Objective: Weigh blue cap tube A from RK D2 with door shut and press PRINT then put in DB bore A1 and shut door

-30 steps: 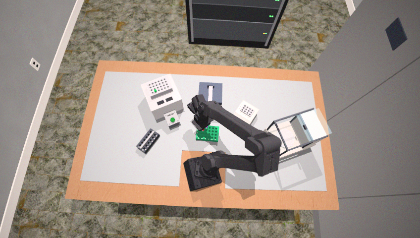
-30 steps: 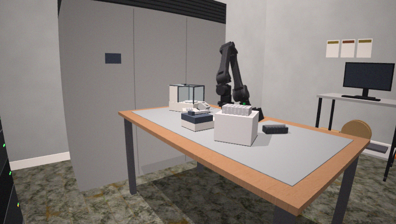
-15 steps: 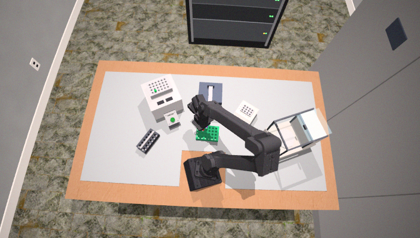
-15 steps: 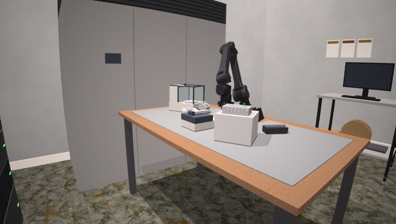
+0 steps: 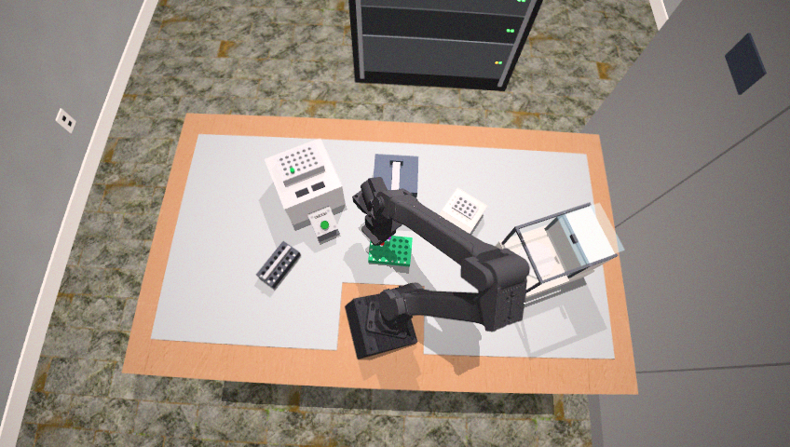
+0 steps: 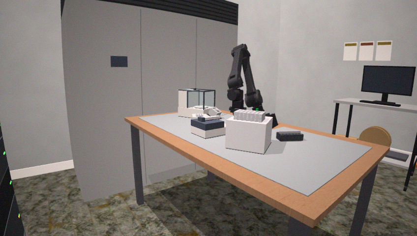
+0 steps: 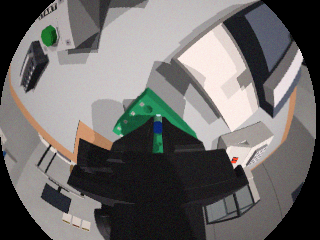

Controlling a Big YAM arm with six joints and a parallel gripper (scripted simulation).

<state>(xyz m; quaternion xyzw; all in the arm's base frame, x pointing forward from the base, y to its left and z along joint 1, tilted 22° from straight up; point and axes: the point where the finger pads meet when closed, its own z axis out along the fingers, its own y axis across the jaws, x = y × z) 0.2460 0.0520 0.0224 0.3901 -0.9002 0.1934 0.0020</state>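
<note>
The green rack RK is 30 mm to the right of my hand, 30 mm below it and 30 mm behind it. From my hand the other things lie so: black magnet block: 300 mm to the left, 110 mm behind, 30 mm below; then white print key: 330 mm to the right, 90 mm behind, 20 mm above; then dry block DB: 230 mm to the right, 90 mm ahead, 20 mm below.
</note>
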